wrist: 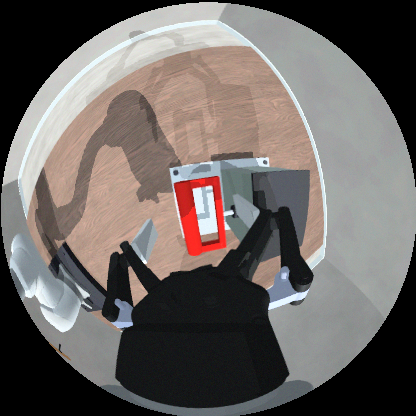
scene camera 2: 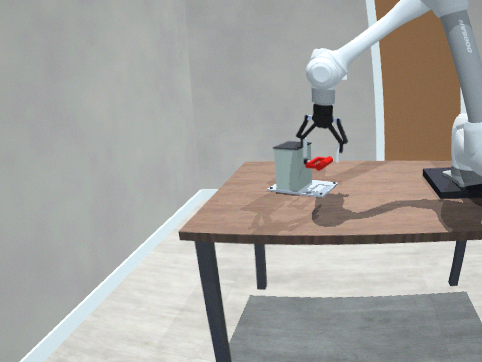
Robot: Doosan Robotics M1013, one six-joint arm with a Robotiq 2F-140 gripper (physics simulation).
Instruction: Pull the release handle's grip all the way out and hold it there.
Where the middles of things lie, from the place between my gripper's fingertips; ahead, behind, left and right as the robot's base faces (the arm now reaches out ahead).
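My gripper is here with the base plate [wrist: 211, 168] in sight, and my gripper is 7 cm short of the base plate, 6 cm to the left of it and 12 cm above it.
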